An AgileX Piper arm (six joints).
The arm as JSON. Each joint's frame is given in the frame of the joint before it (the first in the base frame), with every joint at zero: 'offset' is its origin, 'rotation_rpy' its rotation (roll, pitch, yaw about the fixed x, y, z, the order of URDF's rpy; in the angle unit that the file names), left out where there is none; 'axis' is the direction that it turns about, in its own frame. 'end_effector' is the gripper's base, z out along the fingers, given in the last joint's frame.
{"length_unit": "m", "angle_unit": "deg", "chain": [
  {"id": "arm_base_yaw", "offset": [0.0, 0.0, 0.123], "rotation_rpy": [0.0, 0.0, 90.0], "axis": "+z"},
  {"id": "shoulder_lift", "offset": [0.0, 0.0, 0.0], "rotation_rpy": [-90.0, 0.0, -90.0], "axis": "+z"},
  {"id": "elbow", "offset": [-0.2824, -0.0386, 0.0], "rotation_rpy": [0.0, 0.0, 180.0], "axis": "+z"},
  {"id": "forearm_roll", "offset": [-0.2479, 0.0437, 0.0], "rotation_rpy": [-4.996, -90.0, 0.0], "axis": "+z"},
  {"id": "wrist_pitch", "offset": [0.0, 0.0, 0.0], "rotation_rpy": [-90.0, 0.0, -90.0], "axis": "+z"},
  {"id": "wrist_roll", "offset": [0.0, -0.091, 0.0], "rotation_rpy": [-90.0, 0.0, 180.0], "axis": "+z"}
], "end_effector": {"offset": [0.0, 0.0, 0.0], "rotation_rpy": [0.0, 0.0, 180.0]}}
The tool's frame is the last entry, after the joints.
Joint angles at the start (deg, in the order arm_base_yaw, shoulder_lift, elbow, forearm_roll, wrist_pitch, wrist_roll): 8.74 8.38 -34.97 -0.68 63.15 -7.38
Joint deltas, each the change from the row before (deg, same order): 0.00 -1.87 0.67 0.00 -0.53 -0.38; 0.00 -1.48 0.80 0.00 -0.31 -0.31; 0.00 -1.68 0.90 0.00 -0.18 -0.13; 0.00 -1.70 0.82 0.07 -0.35 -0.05; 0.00 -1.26 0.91 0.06 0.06 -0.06; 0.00 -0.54 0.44 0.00 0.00 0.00; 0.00 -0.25 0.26 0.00 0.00 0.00; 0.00 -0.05 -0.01 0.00 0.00 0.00
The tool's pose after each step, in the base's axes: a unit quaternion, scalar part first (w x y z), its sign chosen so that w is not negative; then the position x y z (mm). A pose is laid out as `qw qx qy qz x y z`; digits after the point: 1 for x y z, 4 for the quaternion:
0.5013 -0.1239 0.8564 -0.0016 1.8 -0.7 302.3
0.5087 -0.1255 0.8517 -0.0030 -1.0 -1.1 298.9
0.5159 -0.1258 0.8473 -0.0035 -4.1 -1.6 294.7
0.5251 -0.1254 0.8418 -0.0031 -7.2 -2.0 291.1
0.5272 -0.1257 0.8404 -0.0028 -8.9 -2.1 286.5
0.5280 -0.1256 0.8399 -0.0028 -9.5 -2.2 284.3
0.5279 -0.1256 0.8400 -0.0028 -9.6 -2.3 283.1
0.5283 -0.1256 0.8397 -0.0028 -9.8 -2.3 283.1

